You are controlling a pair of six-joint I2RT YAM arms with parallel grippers.
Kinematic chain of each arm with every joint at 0, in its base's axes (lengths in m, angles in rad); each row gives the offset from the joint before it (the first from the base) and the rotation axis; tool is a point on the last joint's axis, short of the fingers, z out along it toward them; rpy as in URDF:
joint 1: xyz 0 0 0.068 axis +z
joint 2: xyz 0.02 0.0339 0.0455 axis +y
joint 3: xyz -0.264 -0.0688 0 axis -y
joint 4: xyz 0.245 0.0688 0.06 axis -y
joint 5: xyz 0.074 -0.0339 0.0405 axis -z
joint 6: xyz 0.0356 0 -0.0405 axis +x
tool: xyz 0 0 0 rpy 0 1.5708 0
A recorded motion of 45 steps. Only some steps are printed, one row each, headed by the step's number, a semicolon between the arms.
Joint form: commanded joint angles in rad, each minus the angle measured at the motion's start. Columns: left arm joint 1, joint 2, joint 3, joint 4, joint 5, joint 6; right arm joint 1, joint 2, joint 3, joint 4, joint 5, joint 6.
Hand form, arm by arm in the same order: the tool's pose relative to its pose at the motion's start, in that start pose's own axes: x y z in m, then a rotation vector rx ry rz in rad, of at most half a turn. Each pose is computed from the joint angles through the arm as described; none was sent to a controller.
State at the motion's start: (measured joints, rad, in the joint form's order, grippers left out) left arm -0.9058 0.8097 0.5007 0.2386 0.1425 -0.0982; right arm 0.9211 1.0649 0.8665 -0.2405 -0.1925 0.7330
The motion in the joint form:
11: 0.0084 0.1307 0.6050 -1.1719 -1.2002 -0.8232; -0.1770 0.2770 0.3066 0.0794 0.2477 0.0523
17: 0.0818 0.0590 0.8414 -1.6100 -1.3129 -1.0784; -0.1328 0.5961 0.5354 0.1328 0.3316 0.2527
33: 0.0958 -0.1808 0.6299 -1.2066 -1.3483 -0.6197; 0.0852 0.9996 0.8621 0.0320 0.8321 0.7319
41: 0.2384 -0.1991 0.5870 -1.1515 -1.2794 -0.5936; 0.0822 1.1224 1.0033 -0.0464 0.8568 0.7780
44: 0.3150 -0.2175 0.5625 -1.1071 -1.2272 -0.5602; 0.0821 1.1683 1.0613 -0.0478 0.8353 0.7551
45: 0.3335 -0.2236 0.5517 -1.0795 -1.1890 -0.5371; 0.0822 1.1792 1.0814 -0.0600 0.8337 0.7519
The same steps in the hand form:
11: -0.0829 0.0230 -0.0475 -1.3368 0.0168 -0.3742; -0.0988 -0.0068 0.0290 0.2204 -0.3659 0.1106
17: -0.1262 0.0163 -0.1209 -1.5295 -0.1353 -0.4585; -0.1222 -0.0076 0.1120 0.2410 -0.3933 0.2988
33: -0.1129 0.0135 -0.1452 -1.4631 -0.2106 -0.3087; -0.0708 0.0206 0.2336 0.4369 -0.6409 0.6316
41: -0.1066 0.0230 -0.1477 -1.5358 -0.2235 -0.3379; -0.0706 0.0127 0.2622 0.4888 -0.6506 0.6551
44: -0.1041 0.0273 -0.1507 -1.5558 -0.2342 -0.3507; -0.0722 0.0131 0.2736 0.4771 -0.6295 0.6405
45: -0.1035 0.0286 -0.1499 -1.5344 -0.2305 -0.3543; -0.0731 0.0138 0.2756 0.4800 -0.6257 0.6368

